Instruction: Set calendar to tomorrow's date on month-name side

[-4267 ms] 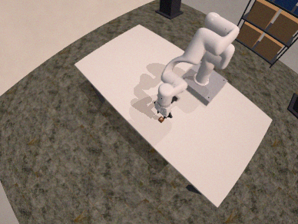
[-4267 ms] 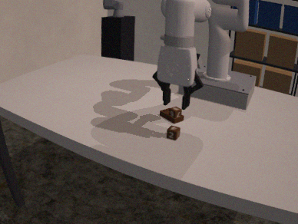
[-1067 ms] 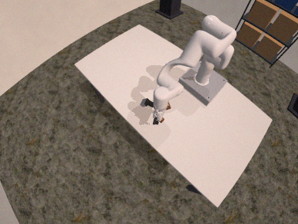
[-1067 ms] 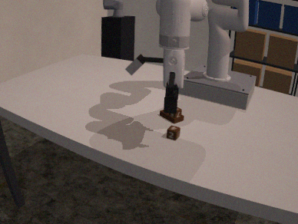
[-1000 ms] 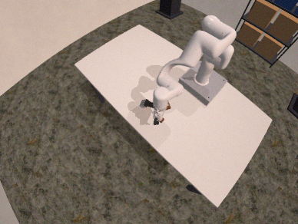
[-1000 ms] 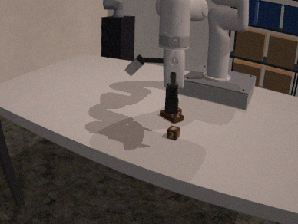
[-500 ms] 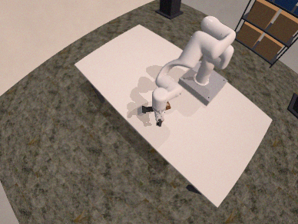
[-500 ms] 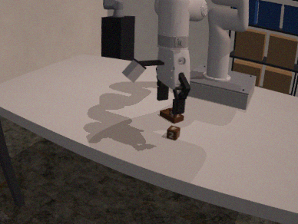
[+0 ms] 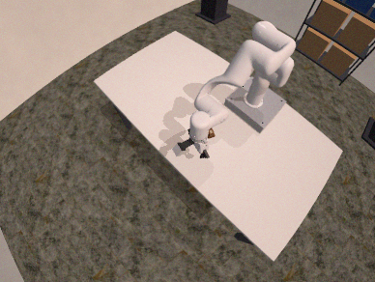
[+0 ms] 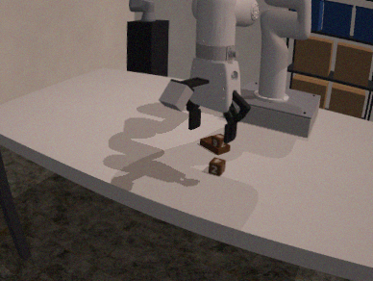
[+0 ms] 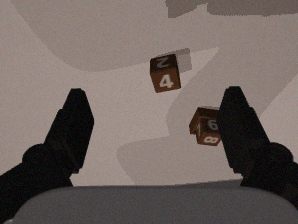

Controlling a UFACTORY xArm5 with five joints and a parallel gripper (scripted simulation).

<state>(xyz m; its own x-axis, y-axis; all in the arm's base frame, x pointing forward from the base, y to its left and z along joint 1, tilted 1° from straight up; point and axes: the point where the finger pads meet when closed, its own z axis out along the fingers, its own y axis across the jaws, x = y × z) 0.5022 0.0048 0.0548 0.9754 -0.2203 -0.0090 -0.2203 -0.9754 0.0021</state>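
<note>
The brown wooden cube is 5 cm behind my hand and 11 cm below it. From my hand the other things lie so: tray 16 cm behind, 6 cm to the right, 12 cm below.
</note>
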